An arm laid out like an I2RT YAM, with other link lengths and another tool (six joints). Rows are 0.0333 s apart.
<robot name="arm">
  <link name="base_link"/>
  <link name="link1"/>
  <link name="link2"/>
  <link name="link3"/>
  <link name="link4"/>
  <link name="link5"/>
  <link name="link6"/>
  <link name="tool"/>
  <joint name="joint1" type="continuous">
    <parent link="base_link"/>
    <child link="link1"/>
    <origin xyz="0 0 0.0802" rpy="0 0 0"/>
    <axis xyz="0 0 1"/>
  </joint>
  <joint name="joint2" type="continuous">
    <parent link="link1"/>
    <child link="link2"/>
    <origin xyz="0.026 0.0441 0.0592" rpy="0 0 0"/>
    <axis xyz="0 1 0"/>
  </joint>
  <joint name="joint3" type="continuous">
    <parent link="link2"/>
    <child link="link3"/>
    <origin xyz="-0.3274 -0.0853 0" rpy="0 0 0"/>
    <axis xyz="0 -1 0"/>
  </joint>
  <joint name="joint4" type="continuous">
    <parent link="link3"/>
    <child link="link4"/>
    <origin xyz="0.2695 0.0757 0.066" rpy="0 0 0"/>
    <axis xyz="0 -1 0"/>
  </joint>
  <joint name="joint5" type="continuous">
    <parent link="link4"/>
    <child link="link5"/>
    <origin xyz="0.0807 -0.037 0.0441" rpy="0 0 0"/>
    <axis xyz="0 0 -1"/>
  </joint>
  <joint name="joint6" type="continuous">
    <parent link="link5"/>
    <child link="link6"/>
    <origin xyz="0.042 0 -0.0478" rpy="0 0 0"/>
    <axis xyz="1 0 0"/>
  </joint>
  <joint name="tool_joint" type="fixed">
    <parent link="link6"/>
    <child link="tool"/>
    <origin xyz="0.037 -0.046 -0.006" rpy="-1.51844 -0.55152 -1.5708"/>
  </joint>
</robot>
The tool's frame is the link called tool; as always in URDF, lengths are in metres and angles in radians. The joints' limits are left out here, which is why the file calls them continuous.
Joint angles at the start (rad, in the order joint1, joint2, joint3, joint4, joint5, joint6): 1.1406 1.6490 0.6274 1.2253 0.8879 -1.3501
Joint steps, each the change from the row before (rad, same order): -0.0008 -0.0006 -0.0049 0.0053 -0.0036 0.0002; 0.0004 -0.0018 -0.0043 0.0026 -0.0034 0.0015; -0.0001 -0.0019 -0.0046 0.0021 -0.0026 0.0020; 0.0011 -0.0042 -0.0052 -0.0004 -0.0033 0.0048; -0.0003 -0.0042 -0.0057 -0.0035 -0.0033 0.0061; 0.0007 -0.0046 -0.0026 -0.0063 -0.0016 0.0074; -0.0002 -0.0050 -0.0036 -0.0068 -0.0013 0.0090; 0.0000 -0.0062 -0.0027 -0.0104 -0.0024 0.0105; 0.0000 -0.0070 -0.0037 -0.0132 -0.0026 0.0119; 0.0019 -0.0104 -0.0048 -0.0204 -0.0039 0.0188; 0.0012 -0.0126 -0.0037 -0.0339 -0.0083 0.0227; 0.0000 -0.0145 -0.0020 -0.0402 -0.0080 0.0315; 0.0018 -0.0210 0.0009 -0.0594 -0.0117 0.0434
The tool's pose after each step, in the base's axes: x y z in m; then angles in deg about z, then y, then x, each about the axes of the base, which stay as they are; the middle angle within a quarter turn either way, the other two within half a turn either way. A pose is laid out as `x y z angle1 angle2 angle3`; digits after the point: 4 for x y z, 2 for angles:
0.2154 0.2921 0.3327 -121.56 71.68 -67.60
0.2149 0.2914 0.3322 -121.34 71.46 -67.74
0.2144 0.2905 0.3317 -121.12 71.32 -67.88
0.2135 0.2895 0.3314 -120.59 71.08 -68.20
0.2131 0.2882 0.3306 -119.86 70.95 -68.84
0.2127 0.2874 0.3304 -119.10 70.85 -69.38
0.2124 0.2862 0.3300 -118.26 70.82 -69.97
0.2122 0.2852 0.3298 -117.19 70.72 -70.77
0.2119 0.2840 0.3293 -115.85 70.64 -71.91
0.2109 0.2826 0.3285 -113.72 70.39 -73.68
0.2104 0.2818 0.3271 -110.67 69.98 -76.63
0.2105 0.2804 0.3259 -107.12 69.63 -79.71
0.2101 0.2792 0.3250 -102.32 68.95 -83.81

